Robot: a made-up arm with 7 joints. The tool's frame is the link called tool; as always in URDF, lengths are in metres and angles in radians. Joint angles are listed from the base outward. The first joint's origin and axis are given. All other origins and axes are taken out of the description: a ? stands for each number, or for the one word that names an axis. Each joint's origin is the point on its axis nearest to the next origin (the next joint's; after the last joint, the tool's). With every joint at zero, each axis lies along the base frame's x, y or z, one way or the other. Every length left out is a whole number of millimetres.
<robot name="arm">
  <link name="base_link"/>
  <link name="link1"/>
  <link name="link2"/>
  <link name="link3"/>
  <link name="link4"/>
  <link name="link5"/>
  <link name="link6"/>
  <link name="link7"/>
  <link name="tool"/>
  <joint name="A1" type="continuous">
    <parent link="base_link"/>
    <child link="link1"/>
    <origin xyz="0.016 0.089 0.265" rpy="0 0 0"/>
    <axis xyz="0 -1 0"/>
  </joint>
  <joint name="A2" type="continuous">
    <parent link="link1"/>
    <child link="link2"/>
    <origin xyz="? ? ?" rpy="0 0 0"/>
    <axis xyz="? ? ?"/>
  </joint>
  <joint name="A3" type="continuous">
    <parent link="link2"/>
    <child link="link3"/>
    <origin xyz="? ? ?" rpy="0 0 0"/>
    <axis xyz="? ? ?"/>
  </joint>
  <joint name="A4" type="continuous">
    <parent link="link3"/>
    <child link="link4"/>
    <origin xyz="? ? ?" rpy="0 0 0"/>
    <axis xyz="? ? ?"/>
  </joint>
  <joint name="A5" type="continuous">
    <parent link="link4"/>
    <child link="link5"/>
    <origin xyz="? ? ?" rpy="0 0 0"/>
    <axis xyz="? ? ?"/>
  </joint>
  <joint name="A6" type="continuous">
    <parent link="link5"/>
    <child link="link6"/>
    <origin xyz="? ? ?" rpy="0 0 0"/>
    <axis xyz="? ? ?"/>
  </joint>
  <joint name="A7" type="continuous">
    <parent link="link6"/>
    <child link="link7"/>
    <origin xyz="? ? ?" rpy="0 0 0"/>
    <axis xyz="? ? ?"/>
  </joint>
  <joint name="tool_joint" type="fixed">
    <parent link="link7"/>
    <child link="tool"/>
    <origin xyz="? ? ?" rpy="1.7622 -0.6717 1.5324"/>
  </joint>
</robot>
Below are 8 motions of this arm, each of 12 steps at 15 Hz.
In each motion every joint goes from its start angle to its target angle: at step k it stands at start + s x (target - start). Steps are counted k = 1, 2, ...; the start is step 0. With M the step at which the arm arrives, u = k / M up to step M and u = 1 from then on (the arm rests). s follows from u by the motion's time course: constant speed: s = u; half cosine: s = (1 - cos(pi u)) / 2; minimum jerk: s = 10 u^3 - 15 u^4 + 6 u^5.
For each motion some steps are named. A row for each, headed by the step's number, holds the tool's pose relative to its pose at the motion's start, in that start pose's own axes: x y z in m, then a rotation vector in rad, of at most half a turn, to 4 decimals.
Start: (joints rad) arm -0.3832 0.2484 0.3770 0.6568 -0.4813 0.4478 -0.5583
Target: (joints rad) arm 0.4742 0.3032 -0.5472 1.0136 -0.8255 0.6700 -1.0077
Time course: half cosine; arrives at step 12
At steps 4, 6, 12:
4: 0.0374 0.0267 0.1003 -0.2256 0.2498 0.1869
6: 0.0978 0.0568 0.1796 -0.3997 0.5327 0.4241
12: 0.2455 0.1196 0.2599 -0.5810 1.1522 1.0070

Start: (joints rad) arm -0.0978 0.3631 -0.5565 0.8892 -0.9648 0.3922 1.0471
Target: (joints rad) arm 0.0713 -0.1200 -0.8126 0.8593 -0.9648 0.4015 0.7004
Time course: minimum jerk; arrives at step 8
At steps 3, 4, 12:
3: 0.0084 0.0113 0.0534 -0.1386 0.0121 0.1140
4: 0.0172 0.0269 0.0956 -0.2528 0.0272 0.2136
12: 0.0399 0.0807 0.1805 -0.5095 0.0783 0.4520

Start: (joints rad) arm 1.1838 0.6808 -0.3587 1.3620 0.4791 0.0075 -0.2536
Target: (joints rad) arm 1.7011 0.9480 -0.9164 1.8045 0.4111 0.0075 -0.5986
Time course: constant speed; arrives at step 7
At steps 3, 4, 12:
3: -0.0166 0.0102 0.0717 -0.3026 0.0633 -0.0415
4: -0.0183 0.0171 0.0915 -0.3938 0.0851 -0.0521
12: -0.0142 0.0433 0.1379 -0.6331 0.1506 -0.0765

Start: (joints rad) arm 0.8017 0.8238 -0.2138 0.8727 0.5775 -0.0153 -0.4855
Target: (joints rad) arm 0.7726 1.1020 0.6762 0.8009 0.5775 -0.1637 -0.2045
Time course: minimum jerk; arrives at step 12
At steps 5, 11, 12:
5: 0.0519 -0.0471 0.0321 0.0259 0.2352 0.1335
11: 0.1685 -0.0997 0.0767 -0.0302 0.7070 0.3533
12: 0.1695 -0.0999 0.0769 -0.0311 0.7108 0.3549

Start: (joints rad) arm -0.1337 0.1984 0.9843 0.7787 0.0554 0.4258 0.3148
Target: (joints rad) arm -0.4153 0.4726 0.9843 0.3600 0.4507 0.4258 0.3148
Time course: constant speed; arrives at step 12
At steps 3, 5, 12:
3: 0.0318 -0.0133 -0.0044 0.0927 0.0273 0.0463
5: 0.0540 -0.0199 -0.0069 0.1516 0.0517 0.0815
12: 0.1354 -0.0276 -0.0117 0.3318 0.1749 0.2284

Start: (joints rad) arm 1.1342 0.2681 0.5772 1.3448 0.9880 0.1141 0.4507
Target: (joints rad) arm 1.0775 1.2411 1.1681 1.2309 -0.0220 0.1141 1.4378
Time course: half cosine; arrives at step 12
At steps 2, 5, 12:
2: 0.0033 0.0016 0.0263 -0.0773 -0.1051 -0.0259
5: -0.0017 0.0263 0.1417 -0.3490 -0.6056 -0.1074
12: -0.0918 0.1475 0.3153 -0.5282 -1.5860 0.0162

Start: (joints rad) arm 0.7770 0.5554 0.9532 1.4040 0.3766 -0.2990 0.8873
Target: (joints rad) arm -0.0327 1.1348 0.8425 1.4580 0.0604 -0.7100 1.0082
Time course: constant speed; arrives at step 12
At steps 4, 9, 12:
4: 0.0268 -0.0156 0.0415 -0.0568 -0.4075 -0.2746
9: 0.0191 -0.0476 0.0825 -0.1315 -0.8187 -0.7470
12: -0.0045 -0.0660 0.0936 -0.1811 -0.9947 -1.0894

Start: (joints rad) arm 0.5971 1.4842 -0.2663 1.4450 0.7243 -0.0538 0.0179
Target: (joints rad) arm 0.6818 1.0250 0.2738 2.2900 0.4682 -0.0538 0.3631
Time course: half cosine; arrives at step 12
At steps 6, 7, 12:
6: -0.0166 0.0451 0.0495 -0.4382 0.3356 -0.2275
7: -0.0134 0.0606 0.0589 -0.5697 0.3993 -0.2484
12: 0.0029 0.1128 0.0709 -0.9600 0.5133 -0.2171

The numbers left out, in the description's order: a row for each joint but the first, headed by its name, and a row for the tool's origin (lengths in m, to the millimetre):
A2: xyz -0.009 0 -0.022, axis 1 0 0
A3: xyz 0 0.027 -0.246, axis 0 0 1
A4: xyz 0.005 0.027 0, axis 0 -1 0
A5: xyz 0.015 0 -0.186, axis 0 0 1
A6: xyz 0.007 0.014 0, axis 0 1 0
A7: xyz -0.01 0 0.018, axis -1 0 0
tool: xyz 0 0.007 -0.009

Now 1 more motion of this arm.
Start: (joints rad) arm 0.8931 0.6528 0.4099 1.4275 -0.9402 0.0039 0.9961
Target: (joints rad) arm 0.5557 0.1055 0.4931 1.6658 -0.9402 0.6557 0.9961
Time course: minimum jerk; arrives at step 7
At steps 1, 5, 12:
1: -0.0038 0.0016 0.0010 0.0113 0.0116 -0.0092
5: -0.1127 0.0895 0.0325 0.5259 0.3614 -0.3899
12: -0.1252 0.1093 0.0371 0.6363 0.4070 -0.4628

